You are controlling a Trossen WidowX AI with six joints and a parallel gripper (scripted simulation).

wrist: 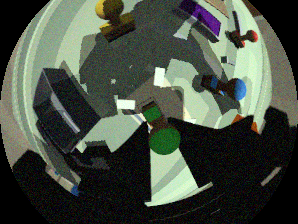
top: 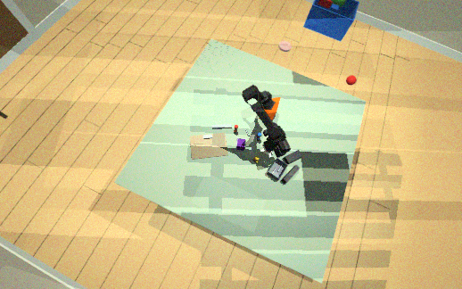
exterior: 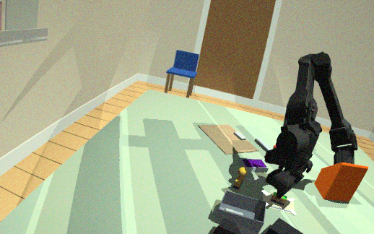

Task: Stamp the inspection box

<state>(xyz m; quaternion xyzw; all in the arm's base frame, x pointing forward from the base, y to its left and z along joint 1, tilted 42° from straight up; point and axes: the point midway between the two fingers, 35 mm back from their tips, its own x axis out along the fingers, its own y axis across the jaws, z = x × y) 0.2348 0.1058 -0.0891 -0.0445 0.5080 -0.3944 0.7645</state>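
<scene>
Right now the white card is 3 cm below my gripper tip, 1 cm to the right of it and 1 cm behind it. Round my gripper tip: blue-knobbed stamp: 10 cm to the right, 3 cm behind, 1 cm below; yellow-knobbed stamp: 12 cm ahead, 5 cm to the right, 1 cm below; green-knobbed stamp: right at my gripper tip.
</scene>
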